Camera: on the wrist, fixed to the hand. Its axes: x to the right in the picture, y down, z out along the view.
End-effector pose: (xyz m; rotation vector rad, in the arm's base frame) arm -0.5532 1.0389 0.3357 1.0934 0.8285 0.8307
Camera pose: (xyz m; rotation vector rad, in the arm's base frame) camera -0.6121 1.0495 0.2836 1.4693 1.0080 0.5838
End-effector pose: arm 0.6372 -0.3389 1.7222 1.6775 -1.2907 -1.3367
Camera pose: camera 0.7144 -0.3246 1.7109 1.9778 -1.6815 -1.1982
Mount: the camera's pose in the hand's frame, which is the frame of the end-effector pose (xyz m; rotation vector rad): -0.0091 -0.0383 -0.0689 0.4384 -0.0616 -0.0476
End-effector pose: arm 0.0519 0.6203 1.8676 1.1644 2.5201 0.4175
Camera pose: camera 0.0030 0.5809 1.9162 1.2348 2.6539 -0.1942
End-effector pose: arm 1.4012 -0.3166 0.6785 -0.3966 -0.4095 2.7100
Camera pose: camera 1.4437 -0.2705 0.6299 -0.1768 0.1606 2.6681
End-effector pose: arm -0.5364 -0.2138 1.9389 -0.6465 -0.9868 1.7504
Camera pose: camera -0.4600 -0.1929 1.9350 -0.2875 -0.6201 1.8721
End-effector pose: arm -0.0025 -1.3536 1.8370 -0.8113 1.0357 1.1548
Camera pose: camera 0.0188 -1.4286 1.8224 -0.4473 1.1572 0.8615
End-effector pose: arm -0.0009 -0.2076 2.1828 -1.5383 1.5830 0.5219
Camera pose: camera 0.0154 -0.2622 2.2381 -1.2110 1.4896 0.1752
